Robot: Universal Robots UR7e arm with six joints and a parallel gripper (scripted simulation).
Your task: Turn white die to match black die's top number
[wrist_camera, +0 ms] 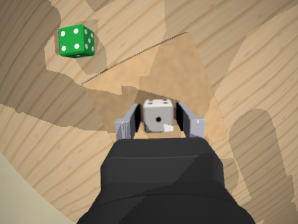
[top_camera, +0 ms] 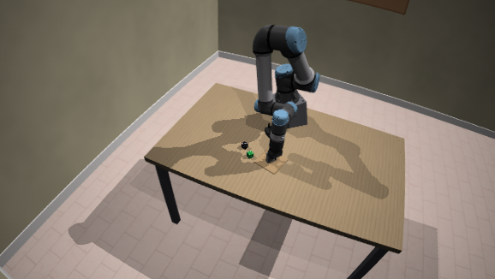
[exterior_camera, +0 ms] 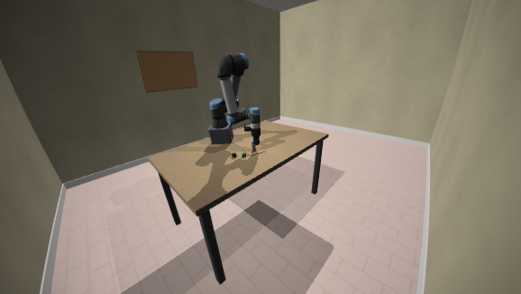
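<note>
The white die lies right at my hand. The rest, counted from my hand: tan mat 20 mm below; then green die 120 mm to the right, 10 mm below; then black die 170 mm to the right, 70 mm behind, 10 mm below.
</note>
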